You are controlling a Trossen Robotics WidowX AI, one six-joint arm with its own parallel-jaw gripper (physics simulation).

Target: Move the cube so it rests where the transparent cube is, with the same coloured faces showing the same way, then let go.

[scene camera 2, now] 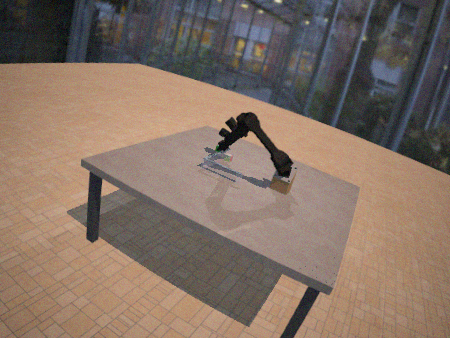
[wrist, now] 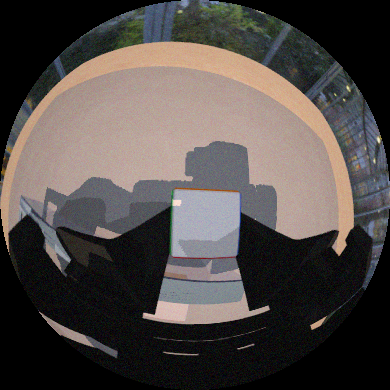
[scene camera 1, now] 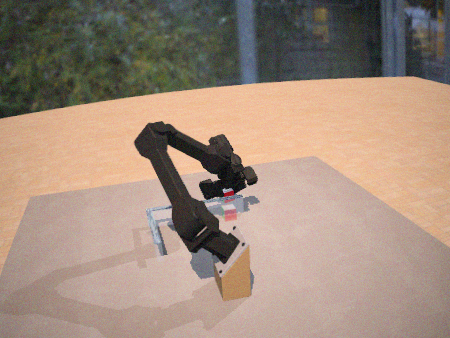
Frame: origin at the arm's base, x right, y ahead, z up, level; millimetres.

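Where they show: gripper, fingertip midpoint: (scene camera 2: 218, 149) (wrist: 201, 212) (scene camera 1: 226, 196); arm's base, origin of the base link: (scene camera 2: 284, 171) (scene camera 1: 227, 248).
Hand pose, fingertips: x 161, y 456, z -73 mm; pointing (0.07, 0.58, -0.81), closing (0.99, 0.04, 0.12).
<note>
Each offset is from my fingertips to the top centre of the thing. Level surfaces: height alone.
The cube @[dz +33, dx -1, dy -8 mm] (scene camera 1: 228, 194) (scene camera 2: 217, 149) (wrist: 205, 225) is held in the air between the fingers. It shows a white top and a red side in scene camera 1, and green in scene camera 2. In the wrist view its white face has green left, blue right, orange upper and red lower edges. My gripper (scene camera 1: 228, 191) (wrist: 201, 212) is shut on it. The transparent cube @[dz -1, dx -25, dy -87 mm] (scene camera 1: 230, 213) (scene camera 2: 228, 158) (wrist: 172, 310) is at the table, nearer the arm's base, with a pale top and a red side in scene camera 1. In the wrist view it is partly hidden.
A clear, bluish frame @[dz +19, dx -135, dy -157 mm] (scene camera 1: 155, 234) (scene camera 2: 218, 173) (wrist: 200, 292) lies on the table @[dz -41 mm] (scene camera 1: 350, 280) (scene camera 2: 150, 165). One bar runs between the held cube and the transparent cube in scene camera 1. The arm stands on a wooden base block (scene camera 1: 236, 277) (scene camera 2: 281, 185). The arm's shadows fall across the table.
</note>
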